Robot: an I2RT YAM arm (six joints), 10 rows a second.
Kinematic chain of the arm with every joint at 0, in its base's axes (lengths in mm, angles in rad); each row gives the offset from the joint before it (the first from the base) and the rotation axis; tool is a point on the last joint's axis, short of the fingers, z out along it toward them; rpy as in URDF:
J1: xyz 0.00 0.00 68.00 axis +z
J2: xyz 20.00 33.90 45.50 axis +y
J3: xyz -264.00 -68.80 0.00 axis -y
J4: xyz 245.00 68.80 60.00 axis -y
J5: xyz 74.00 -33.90 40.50 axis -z
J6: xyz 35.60 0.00 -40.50 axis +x
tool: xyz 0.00 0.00 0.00 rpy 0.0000 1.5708 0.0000
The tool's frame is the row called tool.
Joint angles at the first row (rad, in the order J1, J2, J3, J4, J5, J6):
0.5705, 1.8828, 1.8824, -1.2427, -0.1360, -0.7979
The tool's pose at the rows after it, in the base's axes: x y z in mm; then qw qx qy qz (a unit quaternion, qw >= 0):
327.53, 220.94, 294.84, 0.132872, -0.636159, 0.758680, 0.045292
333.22, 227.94, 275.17, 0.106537, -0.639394, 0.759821, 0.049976
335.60, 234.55, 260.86, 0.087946, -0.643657, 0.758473, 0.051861
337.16, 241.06, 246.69, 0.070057, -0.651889, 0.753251, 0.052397
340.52, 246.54, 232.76, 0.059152, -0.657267, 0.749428, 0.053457
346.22, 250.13, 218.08, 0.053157, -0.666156, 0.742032, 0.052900
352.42, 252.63, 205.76, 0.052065, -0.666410, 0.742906, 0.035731
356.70, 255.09, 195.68, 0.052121, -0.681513, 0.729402, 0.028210
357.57, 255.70, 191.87, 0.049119, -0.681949, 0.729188, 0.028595
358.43, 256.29, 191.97, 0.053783, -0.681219, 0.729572, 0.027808
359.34, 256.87, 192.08, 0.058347, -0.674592, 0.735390, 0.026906
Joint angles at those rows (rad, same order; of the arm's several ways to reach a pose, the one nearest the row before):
0.5827, 1.9541, 1.8824, -1.2434, -0.1196, -0.7975
0.5892, 2.0056, 1.8820, -1.2450, -0.1223, -0.7975
0.5995, 2.0426, 1.8820, -1.2450, -0.1211, -0.7979
0.6106, 2.0784, 1.8816, -1.2445, -0.1184, -0.8085
0.6167, 2.1139, 1.8816, -1.2312, -0.1184, -0.8169
0.6159, 2.1510, 1.8816, -1.2076, -0.1173, -0.8417
0.6151, 2.1815, 1.8816, -1.1755, -0.0830, -0.8432
0.6151, 2.2063, 1.8817, -1.1504, -0.0700, -0.8844
0.6151, 2.2154, 1.8816, -1.1473, -0.0700, -0.8856
0.6151, 2.2154, 1.8816, -1.1378, -0.0696, -0.8837
0.6151, 2.2154, 1.8816, -1.1278, -0.0681, -0.8658

